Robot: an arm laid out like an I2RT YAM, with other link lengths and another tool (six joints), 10 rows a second.
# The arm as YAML. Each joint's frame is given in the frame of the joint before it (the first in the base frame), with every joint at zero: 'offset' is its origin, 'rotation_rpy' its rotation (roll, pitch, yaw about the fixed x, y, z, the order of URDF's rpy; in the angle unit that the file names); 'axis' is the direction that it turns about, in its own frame. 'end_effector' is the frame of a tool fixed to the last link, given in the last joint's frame.
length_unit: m
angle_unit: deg
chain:
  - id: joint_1
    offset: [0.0, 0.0, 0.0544]
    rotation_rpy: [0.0, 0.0, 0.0]
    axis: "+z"
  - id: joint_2
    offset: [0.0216, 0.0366, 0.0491]
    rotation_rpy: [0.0, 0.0, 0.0]
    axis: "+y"
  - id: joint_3
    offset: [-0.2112, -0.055, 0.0]
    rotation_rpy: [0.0, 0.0, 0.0]
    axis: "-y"
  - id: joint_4
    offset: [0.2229, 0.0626, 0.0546]
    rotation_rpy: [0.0, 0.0, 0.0]
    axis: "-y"
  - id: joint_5
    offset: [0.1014, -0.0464, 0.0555]
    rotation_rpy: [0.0, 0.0, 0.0]
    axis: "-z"
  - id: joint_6
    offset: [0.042, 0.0, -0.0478]
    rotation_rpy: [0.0, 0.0, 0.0]
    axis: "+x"
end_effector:
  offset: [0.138, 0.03, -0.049]
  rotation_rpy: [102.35, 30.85, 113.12]
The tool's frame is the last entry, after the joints.
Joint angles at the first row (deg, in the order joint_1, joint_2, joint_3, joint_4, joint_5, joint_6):
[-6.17 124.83 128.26 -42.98 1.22 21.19]
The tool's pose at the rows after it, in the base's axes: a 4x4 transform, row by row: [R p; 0 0 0 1], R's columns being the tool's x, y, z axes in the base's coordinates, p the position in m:
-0.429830, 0.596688, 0.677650, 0.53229; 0.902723, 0.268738, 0.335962, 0.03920; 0.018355, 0.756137, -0.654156, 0.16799; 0, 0, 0, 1
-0.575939, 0.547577, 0.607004, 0.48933; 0.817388, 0.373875, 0.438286, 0.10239; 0.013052, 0.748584, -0.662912, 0.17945; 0, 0, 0, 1
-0.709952, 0.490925, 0.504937, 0.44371; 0.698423, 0.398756, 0.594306, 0.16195; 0.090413, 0.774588, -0.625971, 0.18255; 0, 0, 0, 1
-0.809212, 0.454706, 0.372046, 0.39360; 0.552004, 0.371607, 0.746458, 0.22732; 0.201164, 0.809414, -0.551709, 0.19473; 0, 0, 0, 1
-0.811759, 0.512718, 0.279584, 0.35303; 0.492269, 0.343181, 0.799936, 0.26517; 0.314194, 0.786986, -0.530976, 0.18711; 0, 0, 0, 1
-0.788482, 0.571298, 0.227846, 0.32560; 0.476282, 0.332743, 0.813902, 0.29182; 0.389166, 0.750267, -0.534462, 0.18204; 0, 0, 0, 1
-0.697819, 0.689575, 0.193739, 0.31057; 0.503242, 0.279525, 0.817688, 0.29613; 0.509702, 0.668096, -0.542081, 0.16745; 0, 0, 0, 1
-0.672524, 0.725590, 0.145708, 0.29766; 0.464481, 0.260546, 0.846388, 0.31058; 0.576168, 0.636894, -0.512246, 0.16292; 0, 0, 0, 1
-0.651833, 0.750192, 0.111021, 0.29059; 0.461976, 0.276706, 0.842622, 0.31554; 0.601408, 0.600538, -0.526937, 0.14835; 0, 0, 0, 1
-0.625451, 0.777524, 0.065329, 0.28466; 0.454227, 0.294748, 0.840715, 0.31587; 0.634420, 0.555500, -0.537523, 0.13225; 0, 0, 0, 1
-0.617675, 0.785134, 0.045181, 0.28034; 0.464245, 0.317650, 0.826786, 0.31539; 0.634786, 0.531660, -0.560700, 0.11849; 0, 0, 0, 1
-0.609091, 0.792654, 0.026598, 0.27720; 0.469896, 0.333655, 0.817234, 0.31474; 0.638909, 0.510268, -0.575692, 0.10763; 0, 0, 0, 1
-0.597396, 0.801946, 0.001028, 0.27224; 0.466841, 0.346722, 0.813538, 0.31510; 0.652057, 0.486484, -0.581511, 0.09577; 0, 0, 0, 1
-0.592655, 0.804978, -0.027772, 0.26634; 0.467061, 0.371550, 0.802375, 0.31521; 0.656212, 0.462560, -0.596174, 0.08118; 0, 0, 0, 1
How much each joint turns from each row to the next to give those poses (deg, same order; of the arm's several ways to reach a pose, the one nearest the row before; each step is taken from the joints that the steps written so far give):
[5.61 -9.06 -7.81 -0.17 -2.34 -4.12]
[6.77 -8.61 -8.08 -1.06 -1.95 -2.30]
[5.20 -7.72 -10.02 2.28 -7.08 0.87]
[6.59 -5.46 -6.35 1.93 -7.24 4.47]
[5.54 -3.18 -5.37 0.36 -1.51 6.23]
[4.93 -0.71 -1.16 -1.49 1.23 5.45]
[0.80 0.09 -1.92 -2.29 -0.96 6.86]
[1.49 0.17 -2.21 1.85 -2.72 3.45]
[0.88 1.31 -1.05 0.09 -0.53 0.70]
[-0.17 1.77 -0.96 -0.27 -1.85 -0.08]
[0.43 0.96 -0.88 -0.18 0.44 -0.62]
[0.18 0.97 -0.62 -0.08 0.00 -0.44]
[0.18 0.88 -1.41 0.70 -0.70 -0.17]
[0.44 1.22 -1.23 0.53 -0.18 -0.79]

